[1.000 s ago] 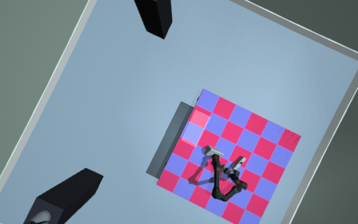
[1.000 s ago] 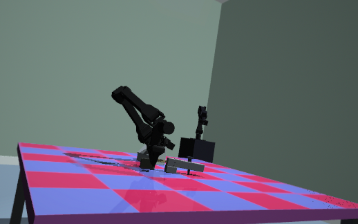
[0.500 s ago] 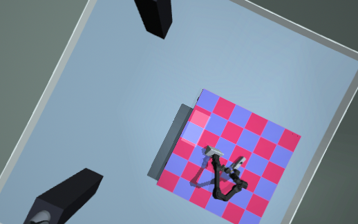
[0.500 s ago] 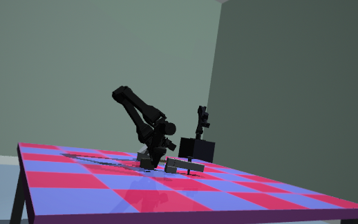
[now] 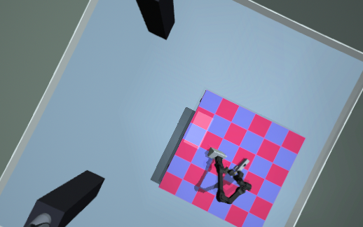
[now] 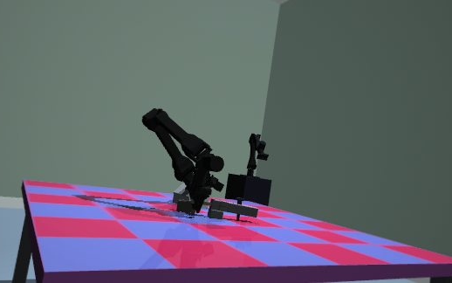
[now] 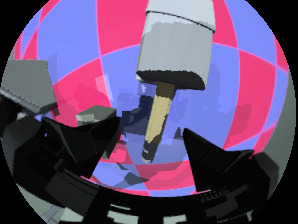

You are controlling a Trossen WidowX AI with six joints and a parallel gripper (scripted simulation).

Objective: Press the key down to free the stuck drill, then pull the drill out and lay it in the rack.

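Now: the drill 10 mm ahead of my gripper tip, 40 mm to the left of it and 30 mm above it. Also, from my gripper tip: grey rack 80 mm behind; dark key pin 50 mm ahead, 160 mm to the left, 40 mm above; grey housing block 40 mm ahead, 130 mm to the left, 20 mm above.
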